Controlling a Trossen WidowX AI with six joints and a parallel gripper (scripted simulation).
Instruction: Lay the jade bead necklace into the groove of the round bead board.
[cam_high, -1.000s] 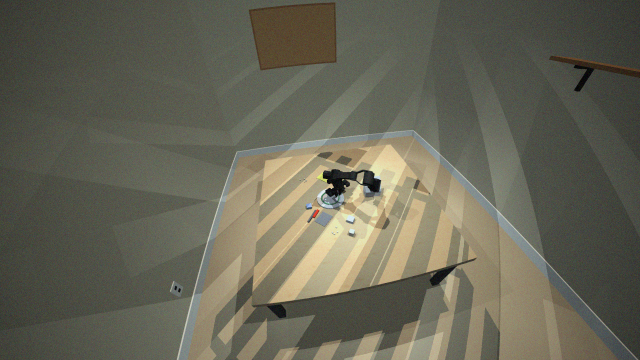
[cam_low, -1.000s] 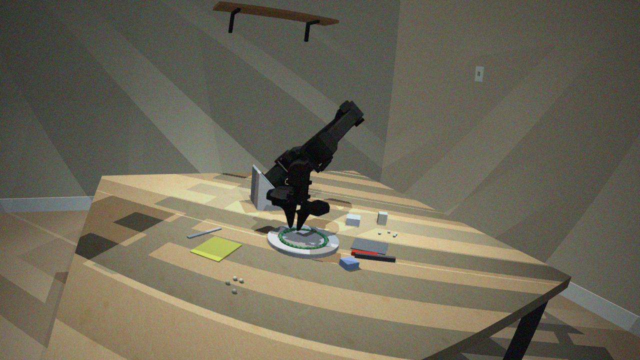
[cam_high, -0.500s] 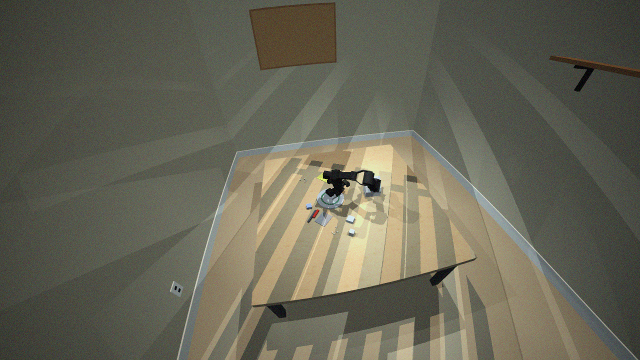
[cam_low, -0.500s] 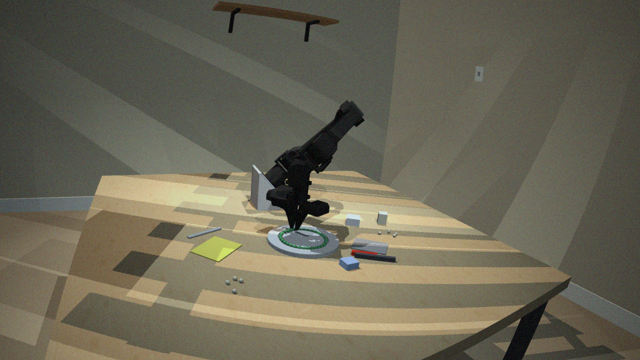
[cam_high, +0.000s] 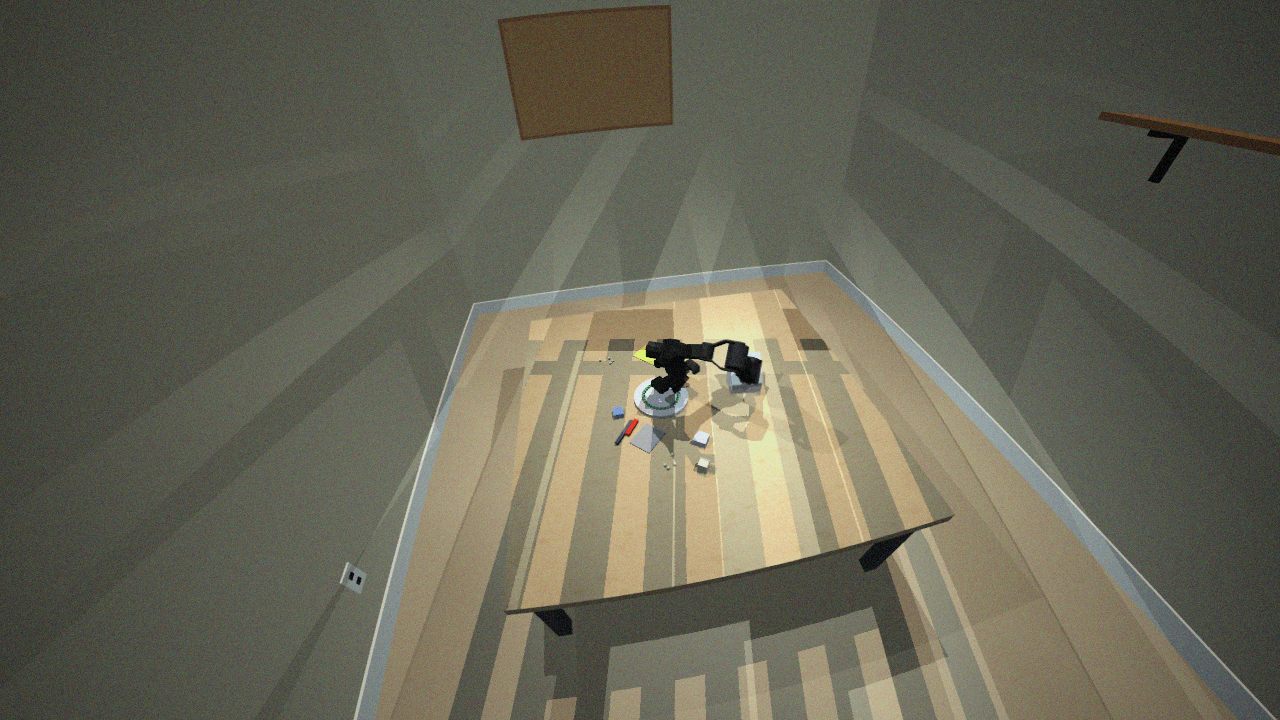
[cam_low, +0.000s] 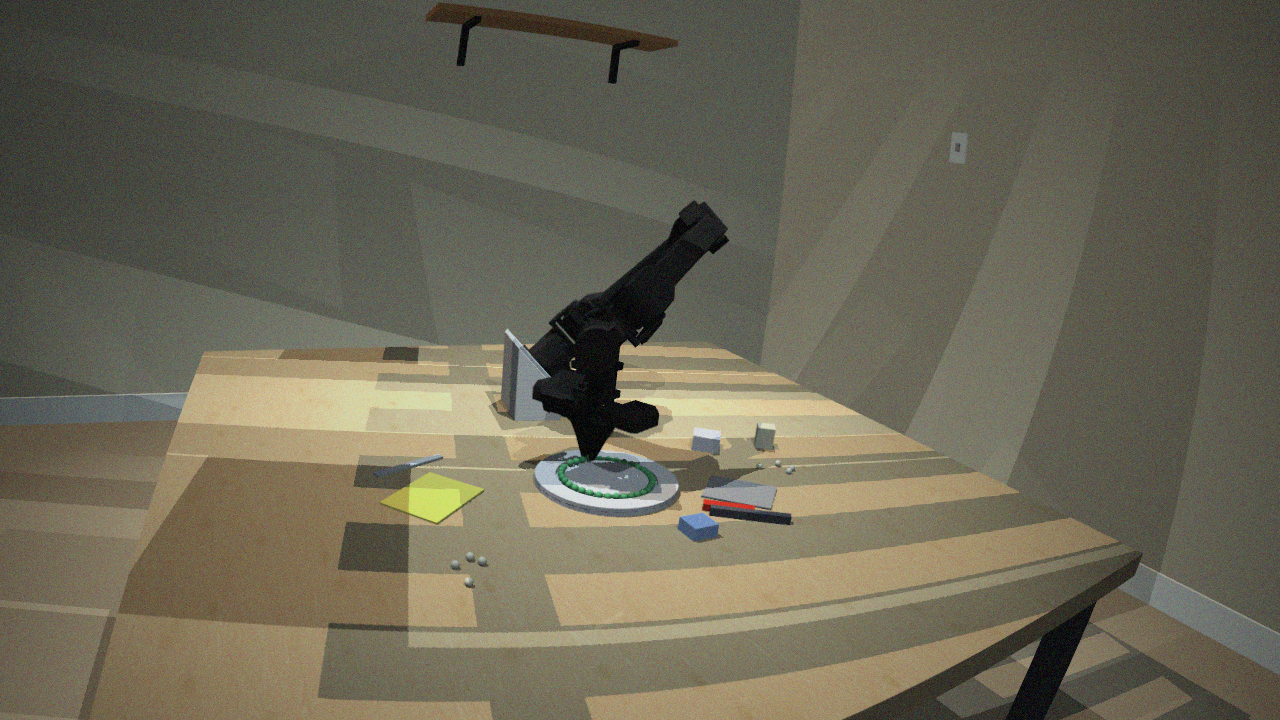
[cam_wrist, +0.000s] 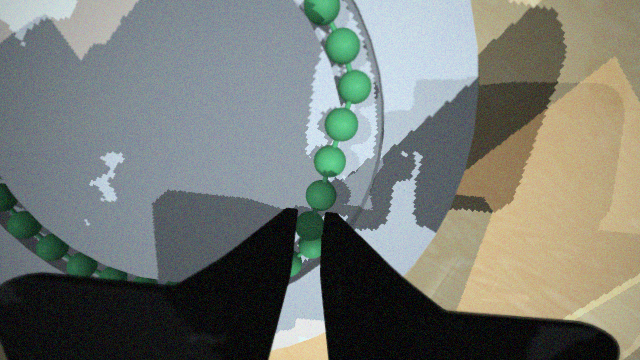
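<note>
The round grey bead board is 6 cm ahead of my gripper tip and 1 cm below it. Round my gripper tip: grey plate 16 cm to the left, 15 cm ahead, 1 cm below; then blue block 23 cm ahead, 3 cm to the left, 1 cm below; then red and black pen 21 cm ahead, 11 cm to the left, 1 cm below.
</note>
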